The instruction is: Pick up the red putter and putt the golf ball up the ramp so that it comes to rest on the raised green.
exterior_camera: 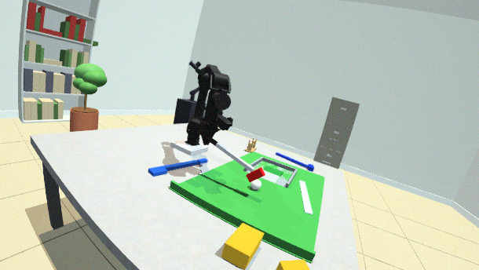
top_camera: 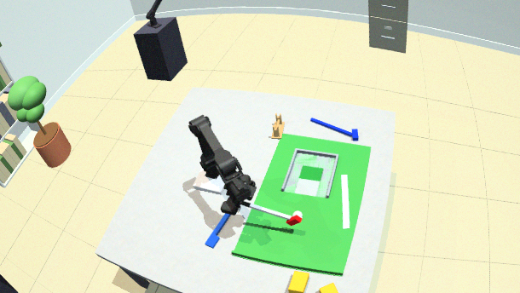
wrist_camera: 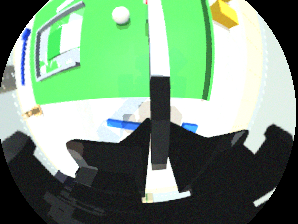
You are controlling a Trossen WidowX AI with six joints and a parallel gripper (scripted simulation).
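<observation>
Now: gripper tip 12 cm short of the red putter and 1 cm to the right of it. The rest, counted from my gripper tip: white golf ball: 21 cm ahead, 8 cm to the left, 10 cm below; white strip: 40 cm ahead, 22 cm to the left, 12 cm below; green mat: 24 cm ahead, 20 cm to the left, 13 cm below.
</observation>
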